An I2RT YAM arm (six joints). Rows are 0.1 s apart.
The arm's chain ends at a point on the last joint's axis. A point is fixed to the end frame.
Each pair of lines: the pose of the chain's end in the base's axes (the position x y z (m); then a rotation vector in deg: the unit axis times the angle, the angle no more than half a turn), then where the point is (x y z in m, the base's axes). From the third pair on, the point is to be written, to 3 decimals.
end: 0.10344 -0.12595 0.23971 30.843 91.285 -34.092
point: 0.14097 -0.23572 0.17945
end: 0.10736 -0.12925 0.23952 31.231 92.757 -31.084
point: 0.14765 -0.23525 0.17447
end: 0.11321 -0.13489 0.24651 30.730 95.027 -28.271
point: 0.156 -0.237 0.177
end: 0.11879 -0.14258 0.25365 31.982 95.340 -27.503
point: 0.161 -0.243 0.182
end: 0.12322 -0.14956 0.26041 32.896 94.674 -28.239
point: 0.164 -0.251 0.189
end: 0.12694 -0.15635 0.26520 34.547 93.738 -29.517
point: 0.165 -0.259 0.194
